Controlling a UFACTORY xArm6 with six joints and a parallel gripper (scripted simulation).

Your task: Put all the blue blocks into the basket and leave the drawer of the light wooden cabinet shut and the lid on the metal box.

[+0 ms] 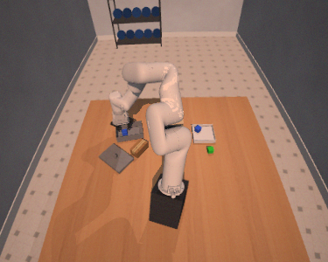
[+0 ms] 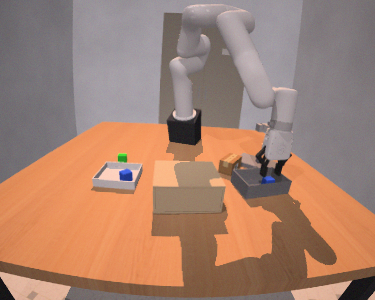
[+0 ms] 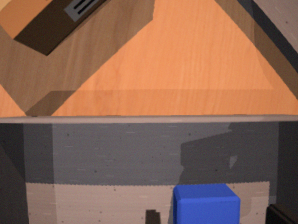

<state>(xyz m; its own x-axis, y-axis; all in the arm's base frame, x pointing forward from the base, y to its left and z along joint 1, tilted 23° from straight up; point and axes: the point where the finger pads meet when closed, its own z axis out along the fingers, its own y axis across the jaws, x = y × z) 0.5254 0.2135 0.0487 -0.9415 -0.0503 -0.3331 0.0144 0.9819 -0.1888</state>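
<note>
My hand is 40 mm above the grey metal box and 30 mm to the left of it. Also, from my hand: small brown box (160 mm behind, 80 mm to the right, 30 mm below); drawer (310 mm to the right, 20 mm below, 10 mm behind); red block (150 mm behind, 100 mm to the right, 50 mm below).
</note>
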